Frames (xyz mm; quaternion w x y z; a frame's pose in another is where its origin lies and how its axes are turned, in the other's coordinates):
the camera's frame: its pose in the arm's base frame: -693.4 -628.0 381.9 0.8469 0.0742 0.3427 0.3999
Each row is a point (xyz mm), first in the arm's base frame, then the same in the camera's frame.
Working: the arm's base frame: its pose in the camera's frame: 965.1 -166.8 248.8 0.8469 -0.0742 -0.3427 -0.3999

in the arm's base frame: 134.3 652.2 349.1
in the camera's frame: 1317.8 325.1 694.8
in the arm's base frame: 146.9 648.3 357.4
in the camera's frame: 1316.3 317.9 708.5
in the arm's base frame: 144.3 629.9 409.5
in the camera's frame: 1274.6 328.0 743.4
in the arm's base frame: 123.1 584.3 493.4
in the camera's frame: 1188.2 344.3 786.3
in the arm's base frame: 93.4 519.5 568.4
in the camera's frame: 1088.7 349.6 814.3
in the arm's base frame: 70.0 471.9 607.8
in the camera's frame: 1023.1 348.1 822.0
